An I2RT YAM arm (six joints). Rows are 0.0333 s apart.
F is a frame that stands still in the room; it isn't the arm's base.
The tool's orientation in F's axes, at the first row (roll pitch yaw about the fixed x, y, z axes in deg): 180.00 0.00 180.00
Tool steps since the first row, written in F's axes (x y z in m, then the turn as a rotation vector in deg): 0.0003 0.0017 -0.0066 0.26 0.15 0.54; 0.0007 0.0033 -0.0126 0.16 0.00 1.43; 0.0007 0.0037 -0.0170 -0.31 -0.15 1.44; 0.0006 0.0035 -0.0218 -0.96 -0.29 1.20
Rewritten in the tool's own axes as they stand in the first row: -0.0003 0.0017 0.0066 -0.26 0.15 -0.54; -0.0007 0.0033 0.0126 -0.16 0.00 -1.43; -0.0007 0.0037 0.0170 0.31 -0.15 -1.44; -0.0006 0.0035 0.0218 0.96 -0.29 -1.20
